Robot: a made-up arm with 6 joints.
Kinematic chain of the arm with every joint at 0, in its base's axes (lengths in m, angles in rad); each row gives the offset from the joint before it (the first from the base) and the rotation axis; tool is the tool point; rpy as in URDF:
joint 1: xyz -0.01 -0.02 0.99 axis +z
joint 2: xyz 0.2 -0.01 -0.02 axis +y
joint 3: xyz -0.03 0 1.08 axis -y
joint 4: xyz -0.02 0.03 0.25 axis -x
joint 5: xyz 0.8 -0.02 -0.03 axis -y
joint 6: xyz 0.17 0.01 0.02 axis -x
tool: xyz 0 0 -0.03 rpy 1.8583 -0.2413 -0.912
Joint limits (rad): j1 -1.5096..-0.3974 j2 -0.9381..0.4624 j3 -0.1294..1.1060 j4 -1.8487..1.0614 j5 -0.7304..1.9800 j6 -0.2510..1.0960
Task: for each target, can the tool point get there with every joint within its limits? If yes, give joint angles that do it. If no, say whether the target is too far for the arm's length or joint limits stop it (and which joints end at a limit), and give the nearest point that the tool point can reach.
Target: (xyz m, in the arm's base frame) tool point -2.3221 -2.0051 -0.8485
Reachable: no: too far | nearest point -0.0176 -1.5138 1.5777 | short by 3.382 m
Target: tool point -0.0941 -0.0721 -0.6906
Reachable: no: joint limits stop it (at a limit: joint 1, joint 2, joint 3, joint 5) | nearest point 0.0933 -1.4735 1.5298 | short by 2.632 m
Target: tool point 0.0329 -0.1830 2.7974
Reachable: yes | joints -0.9166 -0.3170 0.4477 -0.4907 1.5414 0.4068
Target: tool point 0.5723 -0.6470 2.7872
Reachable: yes | joints -0.8189 0.0416 0.6643 0.2245 0.0566 0.2258
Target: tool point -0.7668 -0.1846 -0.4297
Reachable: no: joint limits stop it (at a limit: joint 1, joint 2, joint 3, joint 5) | nearest point 0.0544 -1.4796 1.5354 | short by 2.493 m
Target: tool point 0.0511 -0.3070 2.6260
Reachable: yes | joints -1.1607 -0.4802 0.1341 -1.5572 0.7308 0.4351
